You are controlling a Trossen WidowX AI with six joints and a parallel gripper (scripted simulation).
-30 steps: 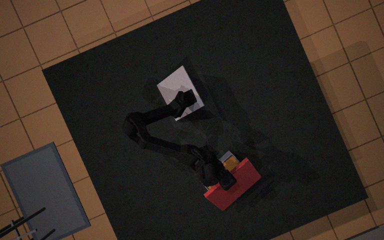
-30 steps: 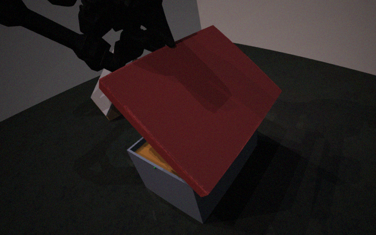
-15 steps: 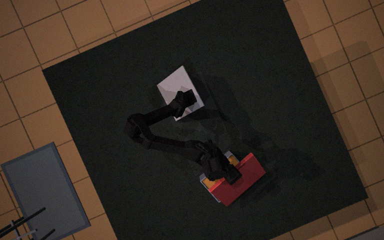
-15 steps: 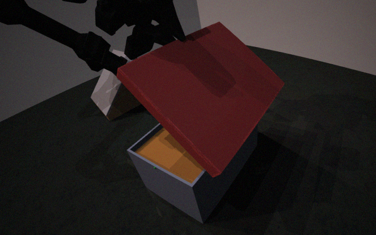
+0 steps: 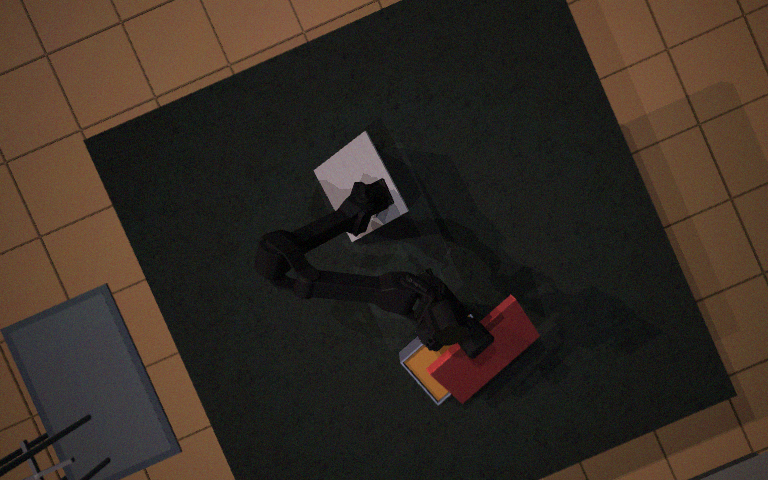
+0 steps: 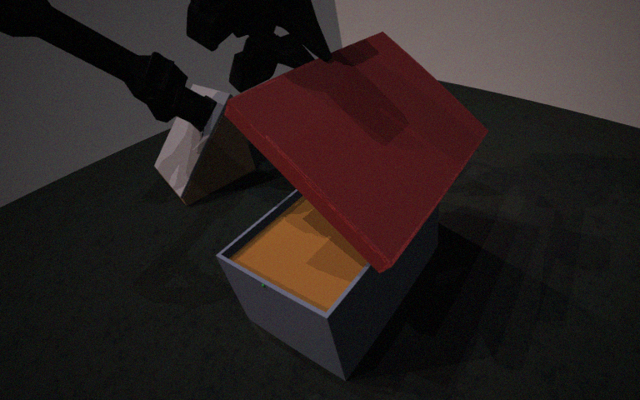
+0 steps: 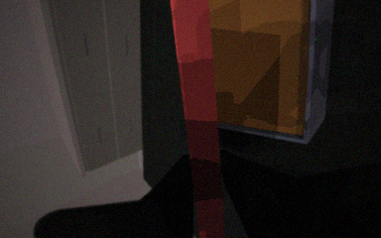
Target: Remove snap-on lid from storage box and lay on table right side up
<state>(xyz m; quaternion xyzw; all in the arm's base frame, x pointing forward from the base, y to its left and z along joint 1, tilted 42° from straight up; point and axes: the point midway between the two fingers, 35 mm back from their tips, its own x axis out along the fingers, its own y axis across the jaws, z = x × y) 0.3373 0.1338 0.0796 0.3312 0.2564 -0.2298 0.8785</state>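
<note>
Right now my gripper tip is 6 cm short of the red lid, 5 cm above it and 2 cm to the right of it. Round my gripper tip: grey storage box: 18 cm below, 6 cm to the right, 6 cm ahead.
</note>
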